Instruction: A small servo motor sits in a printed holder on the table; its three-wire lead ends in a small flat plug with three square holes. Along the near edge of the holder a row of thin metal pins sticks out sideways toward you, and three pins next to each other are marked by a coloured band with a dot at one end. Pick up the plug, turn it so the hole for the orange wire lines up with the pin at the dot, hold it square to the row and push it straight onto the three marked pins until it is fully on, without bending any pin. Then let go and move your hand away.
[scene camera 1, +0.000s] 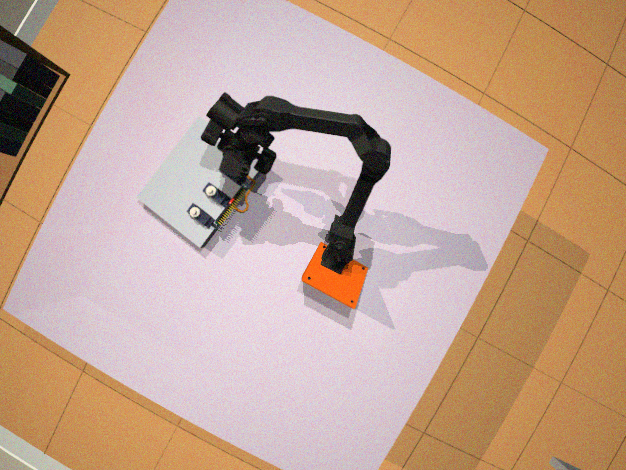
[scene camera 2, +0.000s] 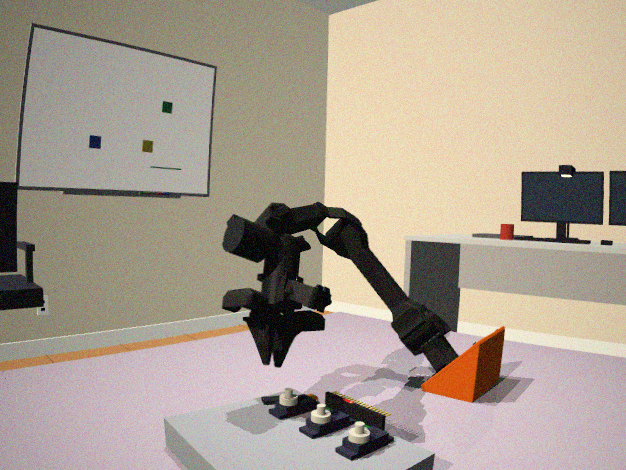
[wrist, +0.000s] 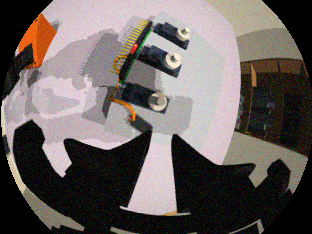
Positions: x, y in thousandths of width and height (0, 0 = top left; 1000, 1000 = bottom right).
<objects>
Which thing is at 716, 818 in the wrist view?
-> My gripper.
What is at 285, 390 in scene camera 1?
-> A grey holder.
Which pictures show my gripper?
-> Scene camera 1, scene camera 2 and the wrist view: all of them.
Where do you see my gripper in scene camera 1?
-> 370, 329
</objects>
